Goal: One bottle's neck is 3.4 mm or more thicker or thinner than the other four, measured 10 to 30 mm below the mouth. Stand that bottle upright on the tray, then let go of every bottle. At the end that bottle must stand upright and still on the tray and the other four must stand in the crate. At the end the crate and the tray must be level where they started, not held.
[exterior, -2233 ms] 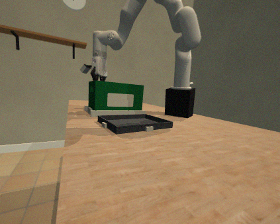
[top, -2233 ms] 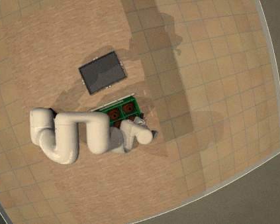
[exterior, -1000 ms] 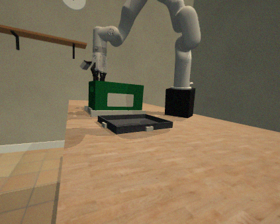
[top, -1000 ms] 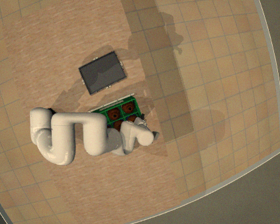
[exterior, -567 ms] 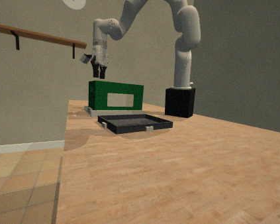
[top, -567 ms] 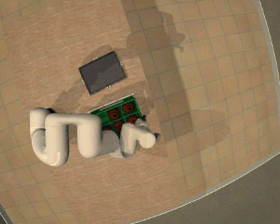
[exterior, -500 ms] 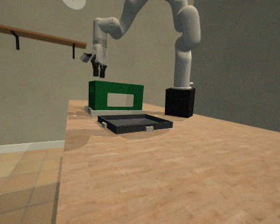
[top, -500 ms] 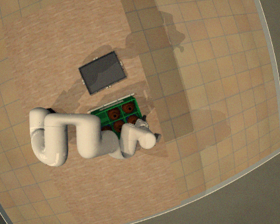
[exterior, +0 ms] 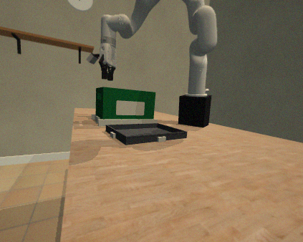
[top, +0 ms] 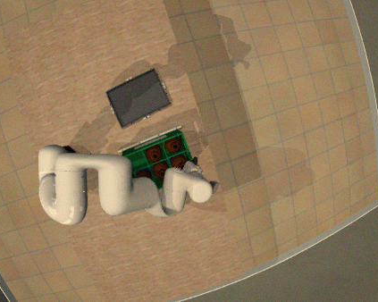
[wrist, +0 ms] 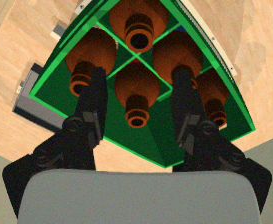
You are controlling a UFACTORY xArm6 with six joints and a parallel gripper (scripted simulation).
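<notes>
Right now my hand is 150 mm above the brown bottle, 90 mm to the right of it and 80 mm past it. Round my hand: tray: 340 mm to the left, 230 mm below, 40 mm behind; green crate: 160 mm below, 80 mm behind, 50 mm to the left.
</notes>
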